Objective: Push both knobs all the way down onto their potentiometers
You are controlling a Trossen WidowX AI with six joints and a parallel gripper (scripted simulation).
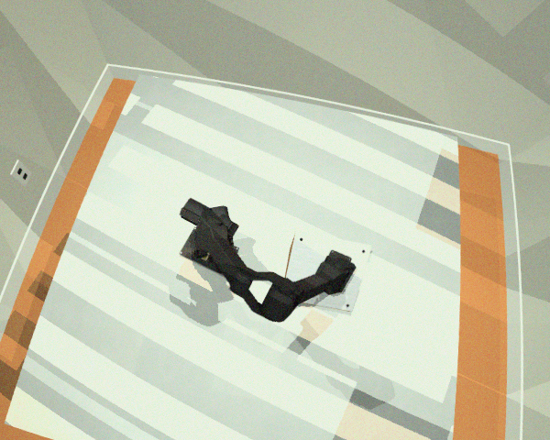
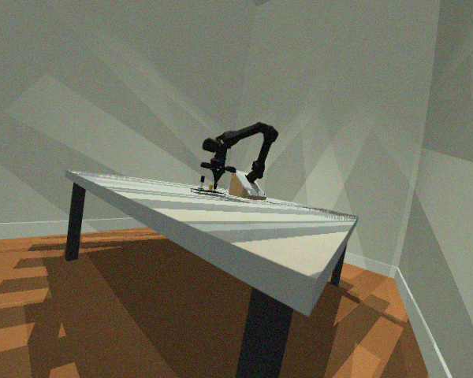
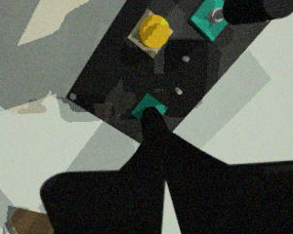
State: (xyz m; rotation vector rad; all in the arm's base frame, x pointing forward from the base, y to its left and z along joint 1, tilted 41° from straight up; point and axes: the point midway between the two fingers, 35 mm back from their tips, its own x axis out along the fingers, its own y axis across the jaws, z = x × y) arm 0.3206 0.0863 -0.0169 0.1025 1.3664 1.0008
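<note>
The teal potentiometer is 90 mm ahead of my gripper tip and 10 mm below it.
</note>
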